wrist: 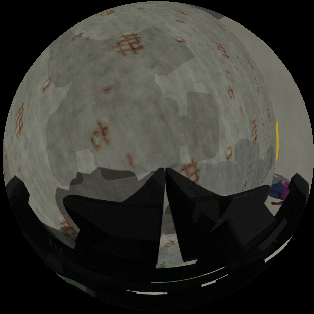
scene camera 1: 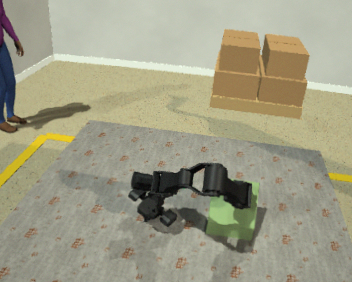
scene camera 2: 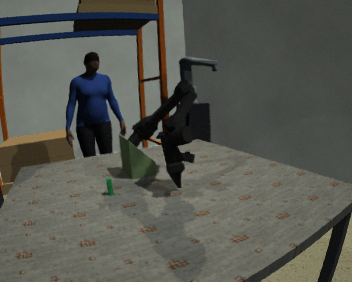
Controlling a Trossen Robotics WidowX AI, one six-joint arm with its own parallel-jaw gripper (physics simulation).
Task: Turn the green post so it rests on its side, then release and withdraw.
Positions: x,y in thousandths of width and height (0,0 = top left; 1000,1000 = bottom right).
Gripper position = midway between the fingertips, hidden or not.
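The gripper (scene camera 1: 413,785) is in sight, and the wrist view shows the gripper (wrist: 521,549) as well.
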